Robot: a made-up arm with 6 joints.
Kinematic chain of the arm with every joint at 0, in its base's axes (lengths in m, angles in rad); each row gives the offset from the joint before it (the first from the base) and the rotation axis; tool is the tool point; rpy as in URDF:
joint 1: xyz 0 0 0.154 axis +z
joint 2: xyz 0 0 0 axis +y
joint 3: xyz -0.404 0 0.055 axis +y
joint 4: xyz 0.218 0 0.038 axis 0.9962 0 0.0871
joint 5: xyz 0 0 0 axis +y
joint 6: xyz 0.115 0 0.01 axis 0.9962 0 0.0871
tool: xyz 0 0 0 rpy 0 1.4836 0
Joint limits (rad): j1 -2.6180..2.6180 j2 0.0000..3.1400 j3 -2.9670..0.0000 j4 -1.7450..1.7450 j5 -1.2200..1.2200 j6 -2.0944..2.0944
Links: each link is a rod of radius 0.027 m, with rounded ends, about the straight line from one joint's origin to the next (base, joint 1, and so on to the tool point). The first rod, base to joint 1, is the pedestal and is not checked.
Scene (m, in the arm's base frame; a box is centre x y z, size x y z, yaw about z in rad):
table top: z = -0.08
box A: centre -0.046 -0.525 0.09 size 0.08 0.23 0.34 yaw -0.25
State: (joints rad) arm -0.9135 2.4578 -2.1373 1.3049 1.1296 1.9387
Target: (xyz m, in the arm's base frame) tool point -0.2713 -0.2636 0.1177
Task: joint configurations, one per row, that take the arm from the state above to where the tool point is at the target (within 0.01 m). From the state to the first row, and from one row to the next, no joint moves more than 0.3 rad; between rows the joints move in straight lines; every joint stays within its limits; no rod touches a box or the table.
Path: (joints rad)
1: -1.1537 2.3775 -2.1118 1.2187 1.1185 1.9219
2: -1.3939 2.2972 -2.0863 1.1324 1.1074 1.9050
3: -1.6341 2.2169 -2.0608 1.0462 1.0963 1.8882
4: -1.8743 2.1366 -2.0353 0.9600 1.0852 1.8713
5: -2.1145 2.0563 -2.0098 0.8737 1.0741 1.8545
6: -2.2579 2.1732 -1.7188 0.7989 1.1228 1.8826
7: -2.4013 2.2900 -1.4278 0.7240 1.1714 1.9106
8: -2.5447 2.4069 -1.1368 0.6491 1.2200 1.9387

